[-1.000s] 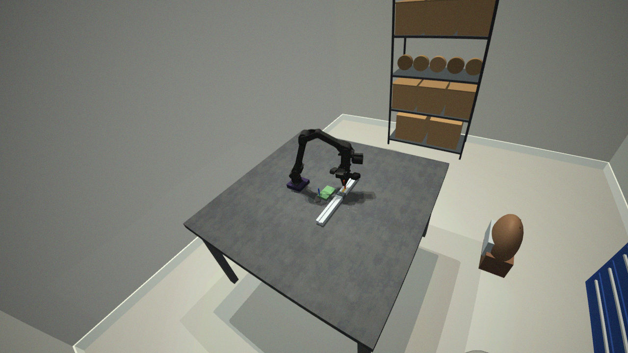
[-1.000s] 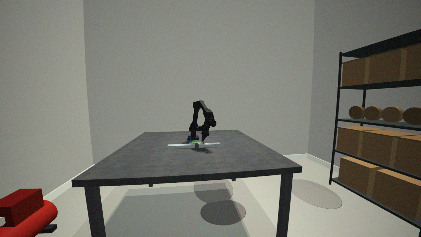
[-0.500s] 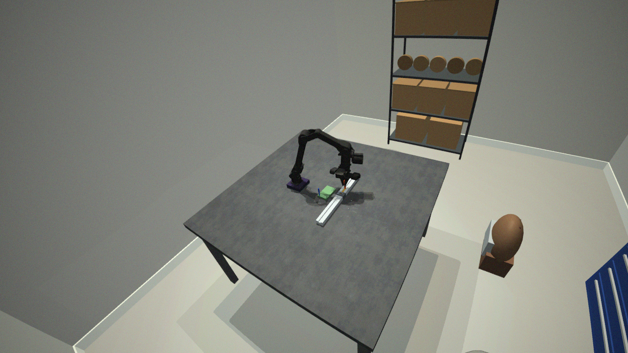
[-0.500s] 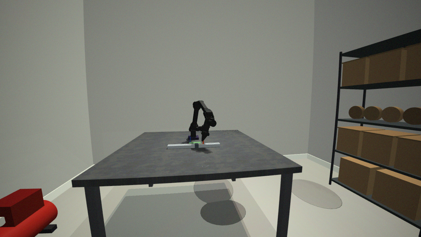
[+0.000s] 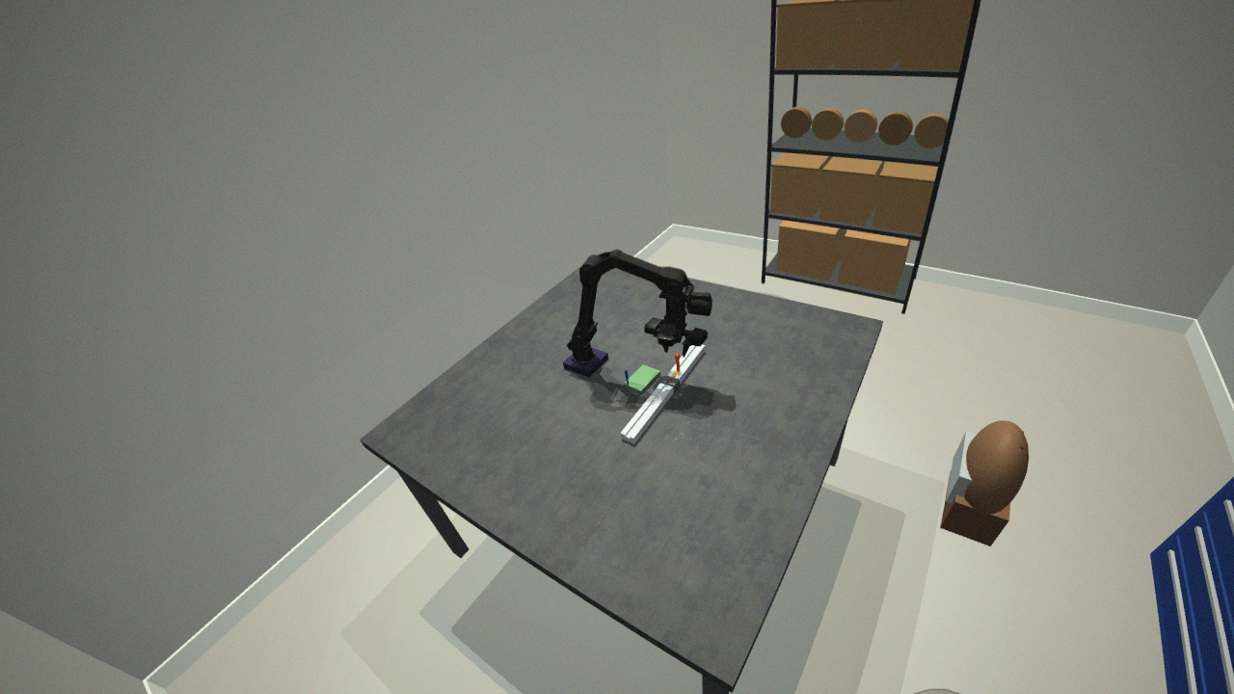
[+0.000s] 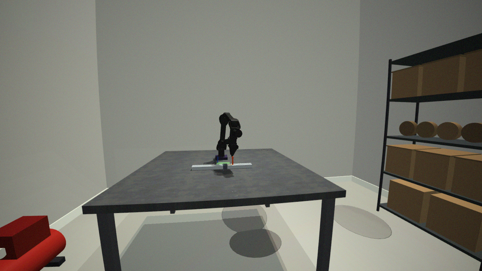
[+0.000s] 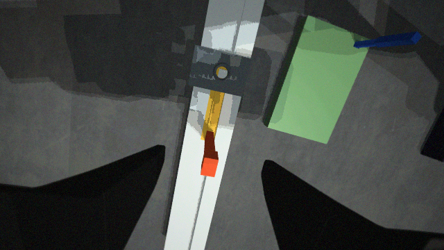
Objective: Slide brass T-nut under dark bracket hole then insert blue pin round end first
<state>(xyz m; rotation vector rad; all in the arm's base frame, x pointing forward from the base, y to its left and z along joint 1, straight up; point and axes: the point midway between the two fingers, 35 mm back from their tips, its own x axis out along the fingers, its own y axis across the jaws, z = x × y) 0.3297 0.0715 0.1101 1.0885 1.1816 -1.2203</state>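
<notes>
Now: the blue pin 120 mm behind my gripper tip, 110 mm to the right of it and 70 mm below it. Round my gripper tip: green tray: 110 mm behind, 80 mm to the right, 90 mm below.
</notes>
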